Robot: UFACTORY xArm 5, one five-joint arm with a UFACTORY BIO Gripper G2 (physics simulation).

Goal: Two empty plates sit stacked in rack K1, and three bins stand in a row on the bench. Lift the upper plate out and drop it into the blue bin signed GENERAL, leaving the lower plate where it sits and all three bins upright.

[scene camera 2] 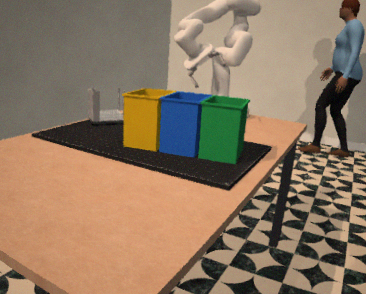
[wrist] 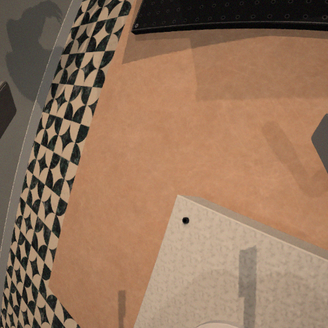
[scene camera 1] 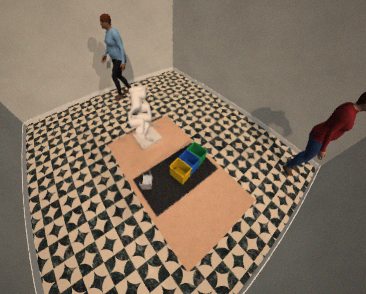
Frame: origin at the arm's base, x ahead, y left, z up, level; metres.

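Seen in the pictures: end effector, tool point: [scene camera 2: 209, 73] [scene camera 1: 154, 133].
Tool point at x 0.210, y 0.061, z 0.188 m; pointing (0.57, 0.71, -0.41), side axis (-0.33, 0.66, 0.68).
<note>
A point is followed by its place in that frame.
My gripper [scene camera 2: 194, 79] [wrist: 164, 123] is open and empty, held in the air near the arm's base, behind the bins and away from the rack. Its fingertips show dark at the left and right edges of the wrist view. Rack K1 [scene camera 1: 145, 181] [scene camera 2: 94, 106] is a small pale stand at the mat's far side. The pale plates [scene camera 2: 110, 116] @[x 0.598, y -0.172, z -0.001 m] sit low in it, too blurred to tell apart. The blue bin [scene camera 1: 189, 161] @[x 0.580, y 0.286, z -0.019 m] [scene camera 2: 180, 126] @[x 0.700, y 0.279, z 0.058 m] stands upright between the yellow bin [scene camera 1: 180, 173] @[x 0.651, y 0.132, z -0.035 m] [scene camera 2: 141, 123] @[x 0.744, y 0.152, z 0.050 m] and the green bin [scene camera 1: 198, 152] @[x 0.550, y 0.419, z 0.024 m] [scene camera 2: 220, 131] @[x 0.658, y 0.400, z 0.059 m], both upright. No sign is readable.
The black mat [scene camera 1: 162, 201] @[x 0.821, y -0.161, z -0.037 m] [scene camera 2: 200, 172] @[x 0.774, y 0.415, z -0.037 m] [wrist: 240, 17] lies on the tan bench [scene camera 1: 200, 220] @[x 1.141, y 0.058, z -0.050 m] [scene camera 2: 100, 200] @[x 1.067, y 0.333, z -0.050 m] [wrist: 145, 130] under the bins and rack. The pale base plate [scene camera 1: 150, 142] @[x 0.147, y 0.009, z 0.003 m] [wrist: 200, 250] carries the arm. Two people stand on the floor beyond the bench.
</note>
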